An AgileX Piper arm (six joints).
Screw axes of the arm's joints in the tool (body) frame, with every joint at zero. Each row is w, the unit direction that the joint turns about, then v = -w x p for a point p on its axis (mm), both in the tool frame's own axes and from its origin. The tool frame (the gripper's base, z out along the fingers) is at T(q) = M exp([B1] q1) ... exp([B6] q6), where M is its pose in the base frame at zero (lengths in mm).
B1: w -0.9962 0 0.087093 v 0 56.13 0
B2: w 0 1 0 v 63.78 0 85.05
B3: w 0 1 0 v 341.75 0 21.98
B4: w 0 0 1 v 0 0 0
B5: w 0 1 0 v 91 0 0
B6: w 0 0 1 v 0 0 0
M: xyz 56.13 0 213.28 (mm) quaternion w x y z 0.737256 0 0.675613 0
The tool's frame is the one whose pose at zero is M.
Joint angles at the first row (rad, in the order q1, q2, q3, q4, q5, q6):
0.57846, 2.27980, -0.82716, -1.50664, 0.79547, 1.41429
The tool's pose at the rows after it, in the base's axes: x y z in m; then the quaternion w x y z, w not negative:
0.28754 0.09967 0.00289 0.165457 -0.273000 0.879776 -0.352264
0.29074 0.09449 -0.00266 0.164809 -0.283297 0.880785 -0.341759
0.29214 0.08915 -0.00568 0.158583 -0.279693 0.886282 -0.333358
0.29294 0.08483 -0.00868 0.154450 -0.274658 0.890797 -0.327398
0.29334 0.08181 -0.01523 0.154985 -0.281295 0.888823 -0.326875
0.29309 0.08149 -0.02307 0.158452 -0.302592 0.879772 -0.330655
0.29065 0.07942 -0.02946 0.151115 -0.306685 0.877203 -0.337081
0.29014 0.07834 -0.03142 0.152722 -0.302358 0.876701 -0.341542
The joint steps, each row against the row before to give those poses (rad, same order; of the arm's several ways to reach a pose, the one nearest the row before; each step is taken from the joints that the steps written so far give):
-0.03284, 0.01711, -0.00003, -0.07209, -0.01513, 0.03064
-0.02707, 0.01470, 0.00003, -0.05470, -0.02850, 0.01602
-0.02320, 0.00571, 0.00000, -0.01059, -0.02318, 0.00293
-0.01774, 0.00722, 0.00001, -0.01053, -0.01565, 0.01026
-0.01083, 0.02308, -0.00001, -0.04674, -0.00103, 0.02997
-0.00008, 0.03026, 0.00000, -0.06645, 0.01181, 0.02777
0.00000, 0.02428, 0.00001, -0.00709, 0.01258, 0.00551
0.00000, 0.00938, -0.00001, -0.00641, 0.01245, 0.01795

